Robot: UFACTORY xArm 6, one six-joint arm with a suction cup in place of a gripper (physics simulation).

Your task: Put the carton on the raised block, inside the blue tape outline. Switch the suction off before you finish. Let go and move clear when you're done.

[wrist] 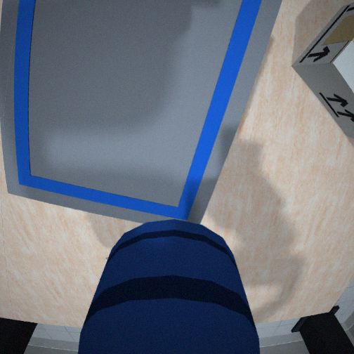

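Observation:
The raised block (242, 117) is grey and fills the upper left of the wrist view. A blue tape outline (217, 105) runs around its top near the edges, and the upper end of the outline is cut off by the frame. The carton (324, 87), grey-white with black arrows and a strip of brown tape, shows partly at the upper right, beside the block and apart from it. My blue suction cup (172, 231) is in the lower middle, over the block's near corner as seen here. No object shows on it, and the carton is away from it.
The block and the carton are on a light wood-patterned table (45, 255). The table's near edge runs across the bottom of the view. Dark objects show beyond it at the bottom left (15, 336) and bottom right (325, 332). Soft shadows fall on the block and table.

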